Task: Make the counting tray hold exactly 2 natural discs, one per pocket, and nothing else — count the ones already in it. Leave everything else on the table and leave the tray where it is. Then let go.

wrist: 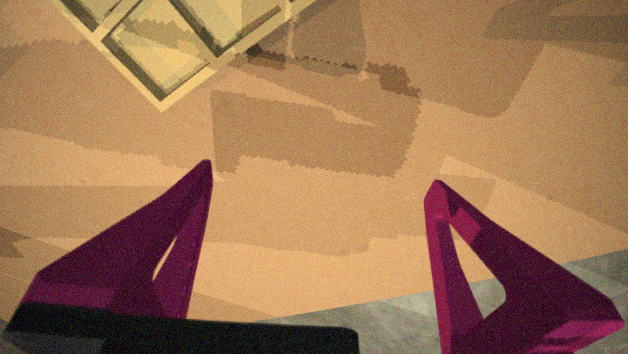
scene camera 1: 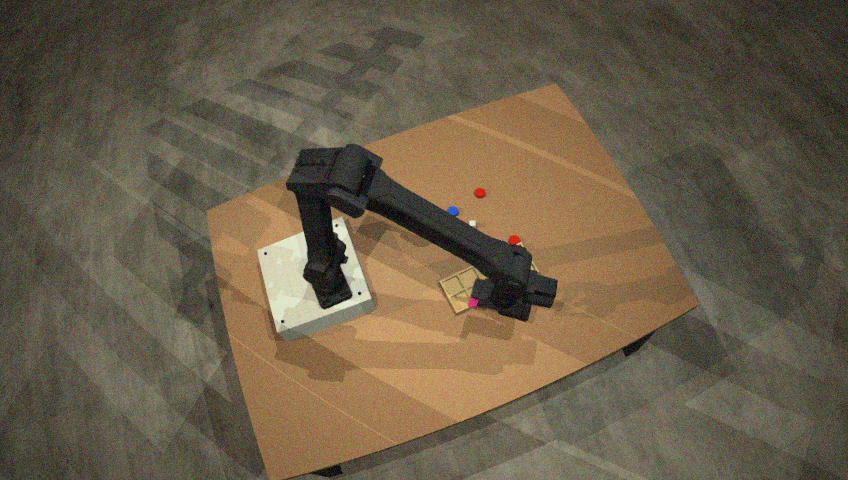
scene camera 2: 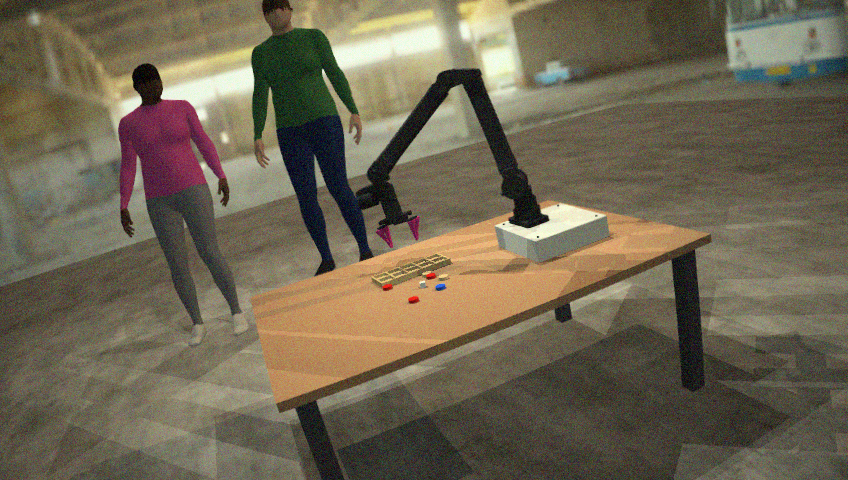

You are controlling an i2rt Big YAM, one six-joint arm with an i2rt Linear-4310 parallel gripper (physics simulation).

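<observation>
The counting tray [scene camera 1: 459,311] [scene camera 2: 410,275] [wrist: 162,105] is tan, with two rows of pockets. The arm hides part of it in scene camera 1. The pockets in the wrist view show no disc; the rest are too small or hidden to judge fully. One natural disc [scene camera 2: 443,277] lies on the table beside the tray. Another natural disc [scene camera 2: 426,273] lies close to the tray's side, partly behind a red disc [scene camera 2: 431,275]. The arm hides both in scene camera 1. My gripper [scene camera 2: 403,243] [wrist: 324,180] is open and empty, high above the tray's side away from the discs.
A red disc [scene camera 1: 479,192] [scene camera 2: 413,299], another red disc [scene camera 1: 514,240] [scene camera 2: 387,287], a blue disc [scene camera 1: 452,211] [scene camera 2: 440,287] and a small white cube [scene camera 1: 472,223] [scene camera 2: 423,284] lie near the tray. Two people stand beyond the table.
</observation>
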